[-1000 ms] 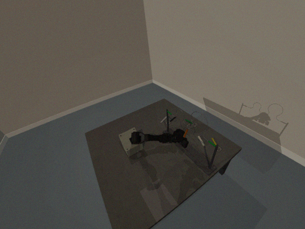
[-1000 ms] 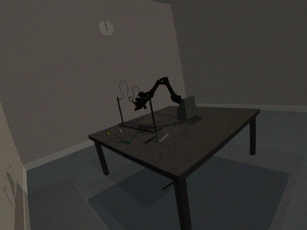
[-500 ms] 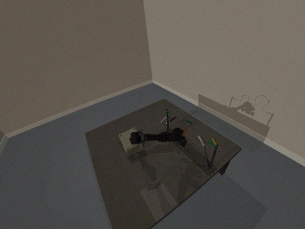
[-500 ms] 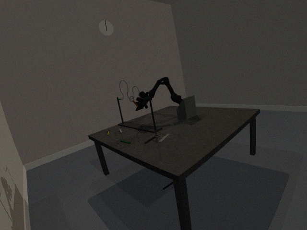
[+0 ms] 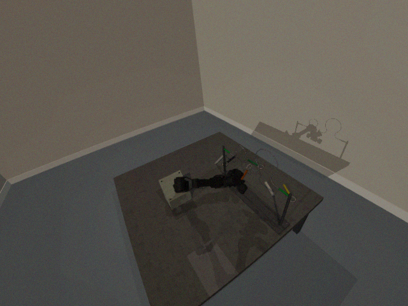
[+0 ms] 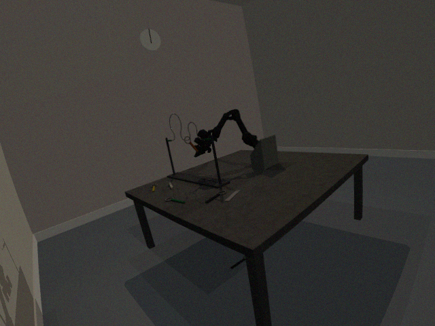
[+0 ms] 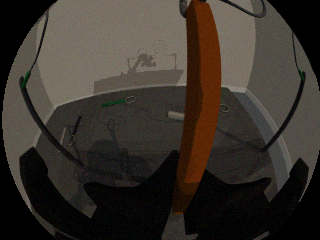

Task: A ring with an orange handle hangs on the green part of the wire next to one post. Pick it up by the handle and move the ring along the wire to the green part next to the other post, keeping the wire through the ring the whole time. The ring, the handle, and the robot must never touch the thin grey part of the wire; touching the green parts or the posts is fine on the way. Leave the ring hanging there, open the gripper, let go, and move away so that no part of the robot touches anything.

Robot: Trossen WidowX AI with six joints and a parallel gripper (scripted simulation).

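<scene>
Right now my gripper tip is 10 mm to the left of the ring with orange handle and 90 mm below it. From my gripper tip the other things lie so: green-handled ring 340 mm ahead, 200 mm to the left, 170 mm below; black-handled ring 160 mm ahead, 400 mm to the left, 170 mm below; white piece 200 mm ahead, 70 mm to the right, 160 mm below.
</scene>
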